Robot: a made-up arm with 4 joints.
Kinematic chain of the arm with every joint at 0, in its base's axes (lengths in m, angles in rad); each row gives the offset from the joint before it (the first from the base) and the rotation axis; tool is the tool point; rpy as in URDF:
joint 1: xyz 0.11 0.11 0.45 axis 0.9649 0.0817 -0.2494
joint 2: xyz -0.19 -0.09 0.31 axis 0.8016 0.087 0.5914
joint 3: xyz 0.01 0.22 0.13 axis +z
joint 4: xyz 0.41 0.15 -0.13 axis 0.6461 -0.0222 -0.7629
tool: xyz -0.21 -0.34 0.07 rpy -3.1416 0 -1.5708
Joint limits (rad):
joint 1: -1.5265..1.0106
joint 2: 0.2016..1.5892
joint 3: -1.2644..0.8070
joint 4: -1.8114..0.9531
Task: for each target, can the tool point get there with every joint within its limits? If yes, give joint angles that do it. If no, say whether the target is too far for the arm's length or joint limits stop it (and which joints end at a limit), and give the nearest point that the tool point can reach.
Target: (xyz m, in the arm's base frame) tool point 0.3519 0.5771 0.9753
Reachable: yes | joints -0.6647 0.4995 -0.1666 -1.3466
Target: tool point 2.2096 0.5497 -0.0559
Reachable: no: too far | nearest point 0.3727 0.5650 0.5637 | short by 1.939 m
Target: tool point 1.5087 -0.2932 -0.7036
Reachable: no: too far | nearest point 0.3836 -0.3247 0.3990 | short by 1.576 m
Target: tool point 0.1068 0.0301 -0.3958
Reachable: no: joint limits stop it (at a limit: joint 1, joint 2, joint 3) | nearest point 0.1153 -0.2207 0.3066 | short by 0.746 m
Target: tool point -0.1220 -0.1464 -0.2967
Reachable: no: joint limits stop it (at a limit: joint 1, joint 3) | nearest point 0.0318 -0.2661 0.3061 | short by 0.634 m
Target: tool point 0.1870 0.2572 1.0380
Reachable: yes | joints -0.7434 0.3259 -0.7363 -0.9295
